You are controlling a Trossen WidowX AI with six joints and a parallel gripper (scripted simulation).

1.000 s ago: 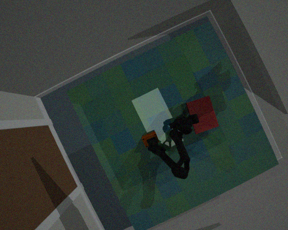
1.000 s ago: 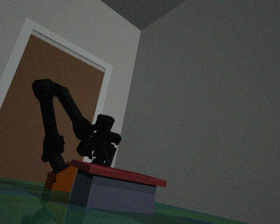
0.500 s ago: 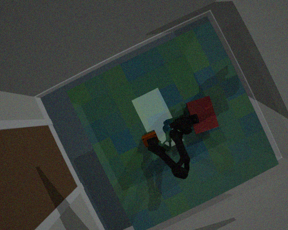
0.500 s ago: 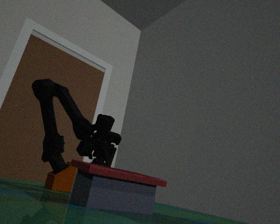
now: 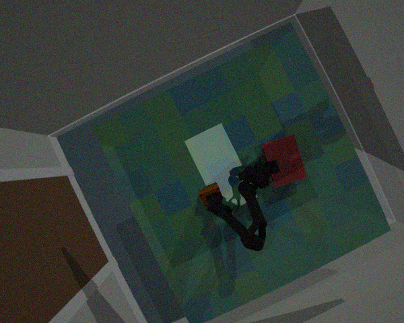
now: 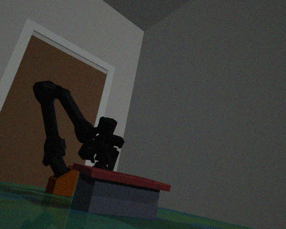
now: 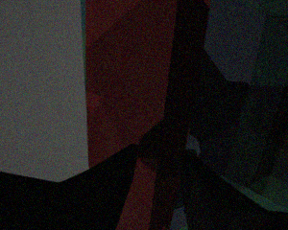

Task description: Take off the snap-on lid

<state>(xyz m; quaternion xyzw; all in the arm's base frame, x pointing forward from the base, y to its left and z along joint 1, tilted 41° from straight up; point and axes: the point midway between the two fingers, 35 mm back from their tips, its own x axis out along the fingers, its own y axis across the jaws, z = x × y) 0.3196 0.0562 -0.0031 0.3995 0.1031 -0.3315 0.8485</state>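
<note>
My gripper tip is now 8 cm short of the red lid and 1 cm to the left of it. Round my gripper tip: grey storage box: 7 cm ahead, 5 cm below, 1 cm to the right.
</note>
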